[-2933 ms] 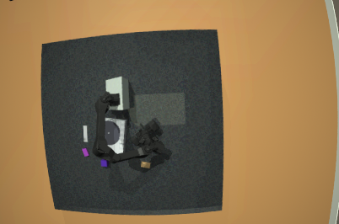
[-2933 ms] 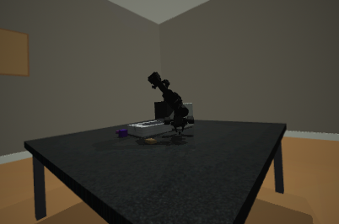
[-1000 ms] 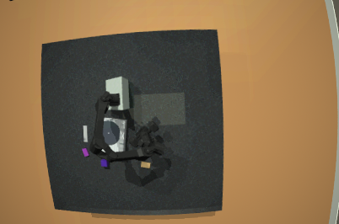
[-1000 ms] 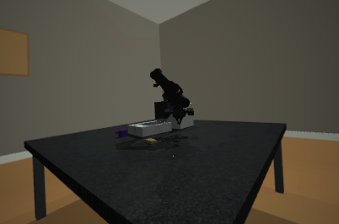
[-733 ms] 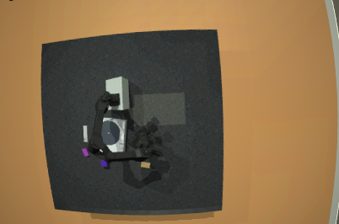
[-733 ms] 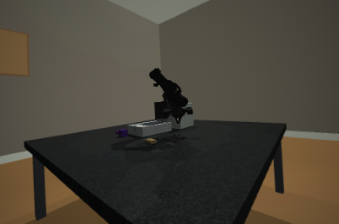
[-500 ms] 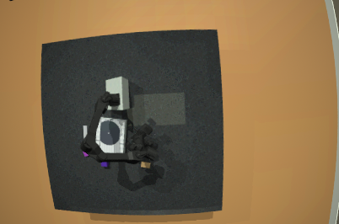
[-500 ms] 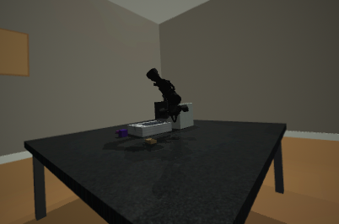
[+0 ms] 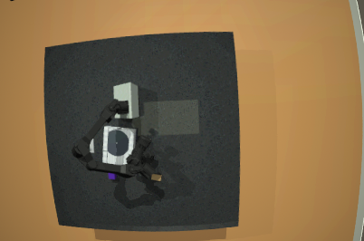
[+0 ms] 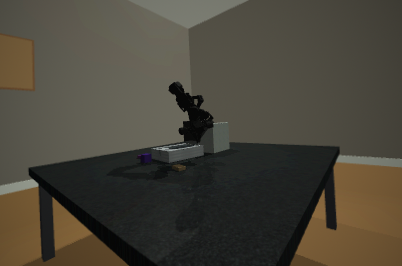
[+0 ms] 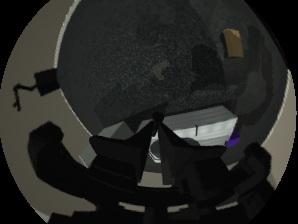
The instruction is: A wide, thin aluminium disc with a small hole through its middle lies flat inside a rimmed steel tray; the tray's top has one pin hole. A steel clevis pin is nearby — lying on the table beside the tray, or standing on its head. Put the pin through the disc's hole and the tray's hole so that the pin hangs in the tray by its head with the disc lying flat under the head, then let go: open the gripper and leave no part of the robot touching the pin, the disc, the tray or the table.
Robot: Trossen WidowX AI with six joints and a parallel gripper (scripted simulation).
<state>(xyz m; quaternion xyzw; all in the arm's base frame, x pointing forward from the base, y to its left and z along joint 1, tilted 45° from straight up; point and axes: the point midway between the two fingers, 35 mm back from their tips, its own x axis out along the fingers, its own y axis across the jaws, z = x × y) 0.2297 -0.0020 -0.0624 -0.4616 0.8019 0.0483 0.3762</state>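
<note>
Right now my gripper tip is 15 cm to the left of the grey aluminium disc, 3 cm above it and 2 cm past it. From my gripper tip the other things lie so: steel clevis pin 1 cm to the right; then rimmed steel tray 15 cm to the right, 5 cm below, 2 cm ahead; then purple cube 22 cm to the right, 19 cm ahead, 7 cm below.
</note>
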